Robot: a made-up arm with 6 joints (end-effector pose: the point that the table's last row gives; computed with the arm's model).
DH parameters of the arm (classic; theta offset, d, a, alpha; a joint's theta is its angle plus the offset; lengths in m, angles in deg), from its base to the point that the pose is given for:
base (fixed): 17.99 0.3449 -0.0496 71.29
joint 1: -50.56 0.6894 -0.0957 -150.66
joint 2: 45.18 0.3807 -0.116 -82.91
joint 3: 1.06 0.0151 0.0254 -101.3
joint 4: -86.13 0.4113 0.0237 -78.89
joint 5: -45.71 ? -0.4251 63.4
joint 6: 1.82 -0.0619 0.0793 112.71
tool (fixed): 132.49 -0.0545 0 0
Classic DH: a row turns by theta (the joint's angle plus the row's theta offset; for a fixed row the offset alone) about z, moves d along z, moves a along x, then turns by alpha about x.
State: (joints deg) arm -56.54 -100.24 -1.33 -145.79 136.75 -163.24
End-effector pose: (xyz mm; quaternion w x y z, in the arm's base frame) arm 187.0 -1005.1 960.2 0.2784 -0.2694 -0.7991 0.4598
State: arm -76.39 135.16 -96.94 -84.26 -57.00 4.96
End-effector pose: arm 397.5 -401.4 433.6 0.0432 -0.6196 0.0021 0.7837
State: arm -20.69 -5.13 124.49 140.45 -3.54 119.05
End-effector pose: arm 108.9 5.4 606.2 0.4274 0.6620 0.0478 0.6139
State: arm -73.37 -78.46 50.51 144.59 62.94 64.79
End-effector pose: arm -66.5 51.5 1024.6 0.1565 0.6207 -0.6321 0.4367
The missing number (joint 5, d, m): 0.0371
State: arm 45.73 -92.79 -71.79 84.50 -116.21 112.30
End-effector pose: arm 15.6 50.3 1073.3 0.5466 0.1105 0.6114 -0.5615
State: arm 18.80 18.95 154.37 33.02 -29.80 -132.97
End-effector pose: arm 121.7 -306.7 737.6 0.7672 0.5689 -0.2525 0.1546
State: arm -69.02 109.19 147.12 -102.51 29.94 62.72
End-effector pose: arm 442.6 -552.1 -49.4 0.1539 -0.4420 0.2870 0.8358
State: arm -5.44 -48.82 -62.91 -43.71 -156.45 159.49
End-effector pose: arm 67.8 -828.4 190.7 0.2568 0.6149 0.6077 0.4320
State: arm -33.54 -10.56 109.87 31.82 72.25 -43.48
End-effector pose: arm 773.7 -8.1 850.4 0.4665 -0.8638 -0.0964 -0.1639
